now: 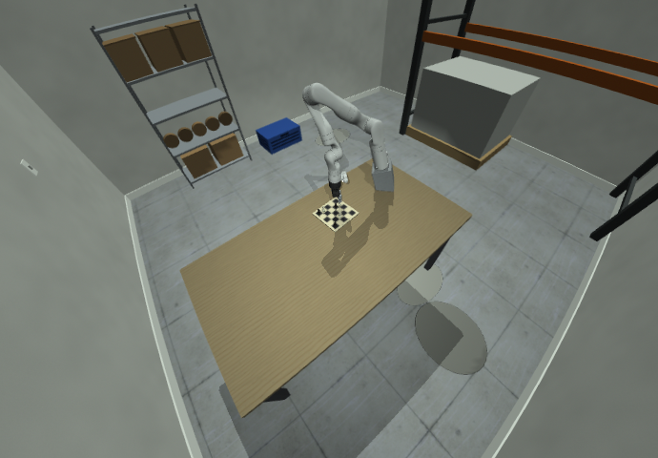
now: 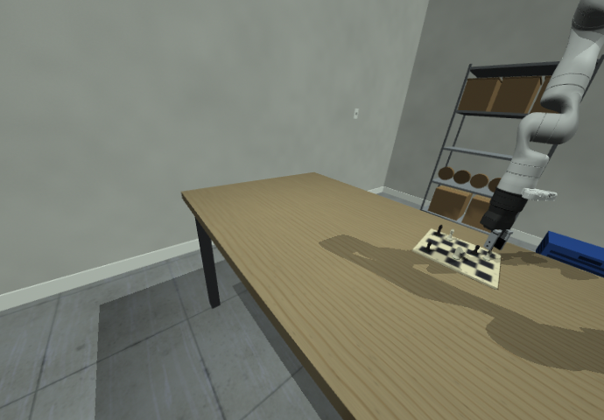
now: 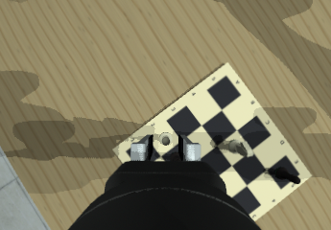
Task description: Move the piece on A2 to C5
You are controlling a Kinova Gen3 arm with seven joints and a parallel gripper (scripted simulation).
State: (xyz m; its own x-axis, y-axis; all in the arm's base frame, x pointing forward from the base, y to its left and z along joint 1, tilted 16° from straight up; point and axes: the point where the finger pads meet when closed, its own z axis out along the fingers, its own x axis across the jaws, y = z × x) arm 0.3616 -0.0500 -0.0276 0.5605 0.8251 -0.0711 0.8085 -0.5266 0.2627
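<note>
The light piece is 40 mm below my hand. Also, from my hand: small chessboard: 70 mm ahead, 40 mm to the left, 60 mm below.
</note>
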